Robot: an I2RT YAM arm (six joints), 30 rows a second.
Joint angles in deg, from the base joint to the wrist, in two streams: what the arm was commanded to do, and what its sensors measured. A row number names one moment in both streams.
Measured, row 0:
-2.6, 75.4, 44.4, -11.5, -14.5, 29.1
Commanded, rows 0 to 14:
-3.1, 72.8, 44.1, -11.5, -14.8, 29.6
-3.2, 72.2, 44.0, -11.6, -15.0, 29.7
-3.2, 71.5, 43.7, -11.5, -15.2, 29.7
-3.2, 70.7, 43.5, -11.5, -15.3, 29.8
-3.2, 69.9, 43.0, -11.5, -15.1, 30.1
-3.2, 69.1, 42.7, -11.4, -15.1, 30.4
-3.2, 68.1, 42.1, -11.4, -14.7, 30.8
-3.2, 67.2, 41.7, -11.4, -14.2, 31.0
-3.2, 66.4, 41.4, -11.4, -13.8, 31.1
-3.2, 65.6, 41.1, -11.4, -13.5, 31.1
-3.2, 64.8, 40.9, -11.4, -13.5, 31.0
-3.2, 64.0, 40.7, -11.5, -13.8, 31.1
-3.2, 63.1, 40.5, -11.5, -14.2, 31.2
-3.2, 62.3, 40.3, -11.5, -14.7, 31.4
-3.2, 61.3, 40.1, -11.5, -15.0, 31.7
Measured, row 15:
-2.7, 63.8, 40.5, -11.6, -14.7, 30.7
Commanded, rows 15 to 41:
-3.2, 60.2, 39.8, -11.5, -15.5, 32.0
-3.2, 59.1, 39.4, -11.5, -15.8, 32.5
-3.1, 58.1, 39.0, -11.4, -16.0, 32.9
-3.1, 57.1, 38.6, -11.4, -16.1, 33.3
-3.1, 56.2, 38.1, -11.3, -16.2, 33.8
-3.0, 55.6, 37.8, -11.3, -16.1, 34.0
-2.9, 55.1, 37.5, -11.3, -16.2, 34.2
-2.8, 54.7, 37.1, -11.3, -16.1, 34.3
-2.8, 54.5, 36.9, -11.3, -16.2, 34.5
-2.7, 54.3, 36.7, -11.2, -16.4, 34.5
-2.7, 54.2, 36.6, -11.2, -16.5, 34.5
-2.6, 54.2, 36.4, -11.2, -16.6, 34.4
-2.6, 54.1, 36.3, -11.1, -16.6, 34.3
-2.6, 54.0, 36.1, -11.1, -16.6, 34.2
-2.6, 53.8, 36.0, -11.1, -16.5, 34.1
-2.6, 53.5, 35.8, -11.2, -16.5, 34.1
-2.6, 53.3, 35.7, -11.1, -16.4, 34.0
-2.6, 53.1, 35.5, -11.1, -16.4, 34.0
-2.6, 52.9, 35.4, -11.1, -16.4, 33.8
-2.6, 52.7, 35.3, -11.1, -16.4, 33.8
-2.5, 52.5, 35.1, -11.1, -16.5, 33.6
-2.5, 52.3, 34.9, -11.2, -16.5, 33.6
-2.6, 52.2, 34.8, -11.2, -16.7, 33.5
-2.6, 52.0, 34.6, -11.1, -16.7, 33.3
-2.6, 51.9, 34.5, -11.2, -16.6, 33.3
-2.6, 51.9, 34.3, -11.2, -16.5, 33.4
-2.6, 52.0, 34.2, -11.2, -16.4, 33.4
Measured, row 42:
-2.7, 53.0, 34.8, -11.4, -16.2, 33.6
